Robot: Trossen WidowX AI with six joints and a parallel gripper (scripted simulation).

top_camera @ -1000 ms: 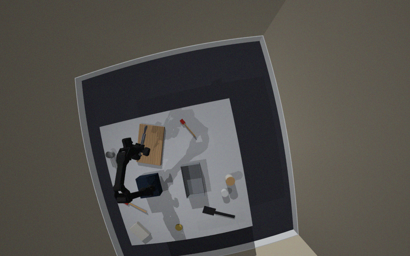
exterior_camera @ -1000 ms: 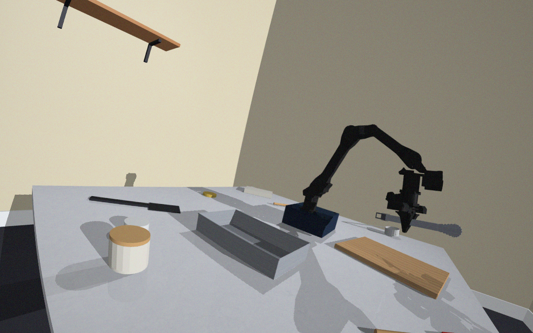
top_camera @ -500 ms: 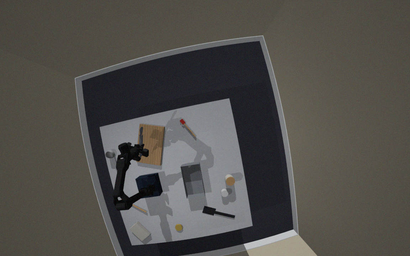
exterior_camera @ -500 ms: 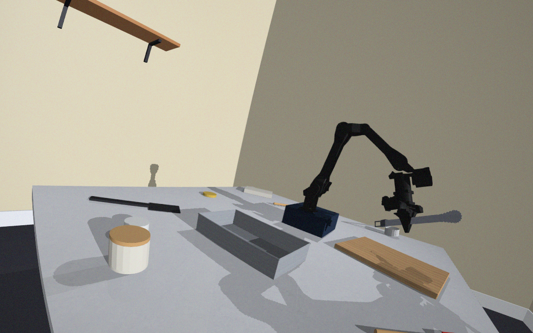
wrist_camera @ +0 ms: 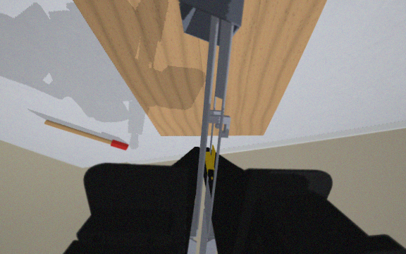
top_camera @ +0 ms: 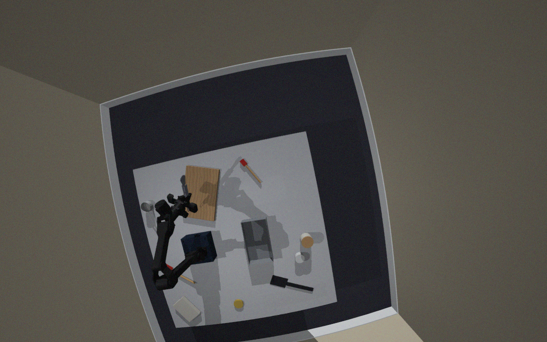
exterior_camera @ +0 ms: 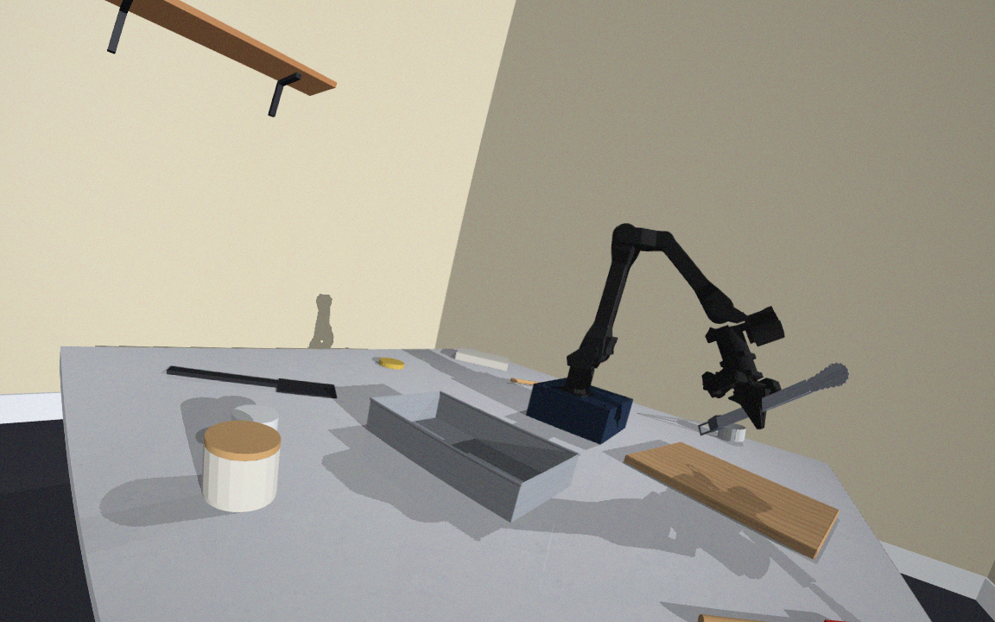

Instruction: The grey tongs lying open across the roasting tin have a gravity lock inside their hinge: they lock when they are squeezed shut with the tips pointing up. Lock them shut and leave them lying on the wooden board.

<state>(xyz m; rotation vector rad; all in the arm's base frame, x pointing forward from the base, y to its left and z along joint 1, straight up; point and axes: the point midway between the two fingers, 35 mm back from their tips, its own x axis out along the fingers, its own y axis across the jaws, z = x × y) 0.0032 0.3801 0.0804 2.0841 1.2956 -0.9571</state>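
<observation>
The wooden board lies 2 cm to the right of my gripper tip and 12 cm below it. Also, from my gripper tip: lidded canister 69 cm ahead, 41 cm to the right, 10 cm below; then red-tipped tool 36 cm ahead, 12 cm to the left, 13 cm below; then roasting tin 36 cm ahead, 38 cm to the right, 10 cm below.
</observation>
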